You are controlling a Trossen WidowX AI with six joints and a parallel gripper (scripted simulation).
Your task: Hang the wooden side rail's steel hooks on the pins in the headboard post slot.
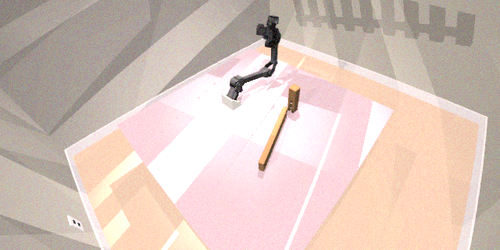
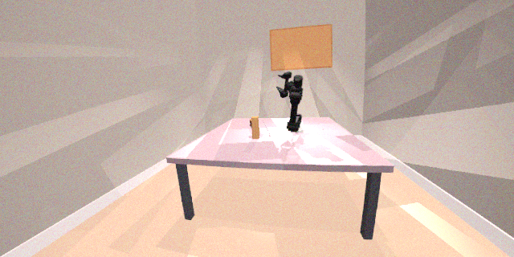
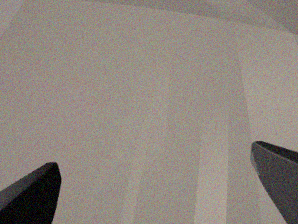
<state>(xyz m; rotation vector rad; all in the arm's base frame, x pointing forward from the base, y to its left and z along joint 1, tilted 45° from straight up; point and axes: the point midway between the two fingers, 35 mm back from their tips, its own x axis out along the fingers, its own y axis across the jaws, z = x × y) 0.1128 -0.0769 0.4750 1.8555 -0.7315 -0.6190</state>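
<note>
My gripper tip is 370 mm above the wooden headboard post, 190 mm short of it and 60 mm to the left of it.
</note>
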